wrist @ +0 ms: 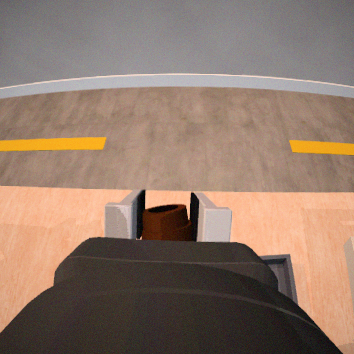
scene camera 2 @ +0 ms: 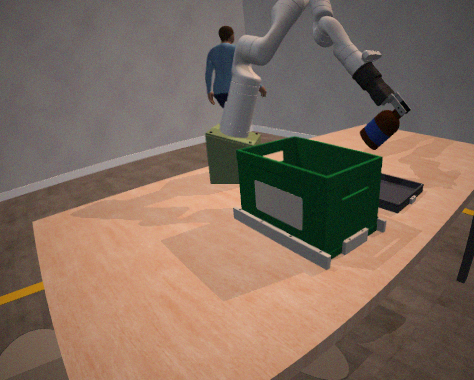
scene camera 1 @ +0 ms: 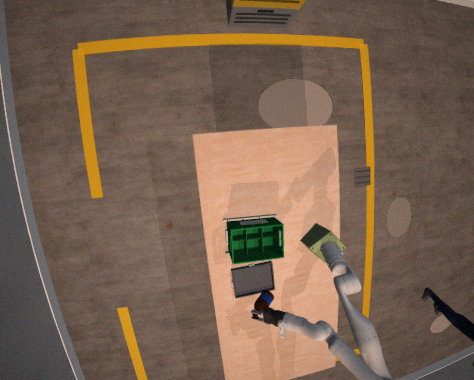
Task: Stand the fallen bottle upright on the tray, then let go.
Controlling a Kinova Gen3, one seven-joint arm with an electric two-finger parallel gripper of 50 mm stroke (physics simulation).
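Places are measured from the arm's base along level axes (x ahead, y left, z up), in centimetres.
Pixels of known places: gripper, fingertip midpoint: (wrist: 167, 207) (scene camera 2: 406, 113) (scene camera 1: 252, 313); arm's base, link origin: (scene camera 2: 234, 133) (scene camera 1: 328, 247).
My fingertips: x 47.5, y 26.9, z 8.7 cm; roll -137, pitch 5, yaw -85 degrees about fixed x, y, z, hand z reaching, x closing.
Ahead of a thing's pixels: the offset from my fingertips to its middle.
The brown bottle @[dz -4.1, dx -6.3, dy -1.4 cm] (scene camera 1: 264, 300) (scene camera 2: 379, 130) (wrist: 165, 225) with a blue label is held in the air, tilted. In scene camera 2 its neck is up at the right and its base down at the left. My gripper (scene camera 1: 256, 315) (scene camera 2: 402, 107) (wrist: 167, 207) is shut on the bottle's neck; the wrist view shows the mouth between the two fingers, while the body is hidden below. The dark grey tray @[dz -22.2, dx -6.2, dy -6.3 cm] (scene camera 1: 253, 279) (scene camera 2: 401, 190) (wrist: 289, 272) lies flat on the table, below the height of the bottle. The bottle does not touch it.
A green crate @[dz -14.7, dx -5.9, dy -35.7 cm] (scene camera 1: 280, 243) (scene camera 2: 350, 200) with compartments stands next to the tray, with light grey rails @[dz -21.9, dx -6.0, dy -45.6 cm] (scene camera 2: 280, 237) around its foot. The arm's green base block (scene camera 1: 314, 237) (scene camera 2: 222, 160) stands on the table. A person (scene camera 2: 220, 70) in blue stands behind the arm.
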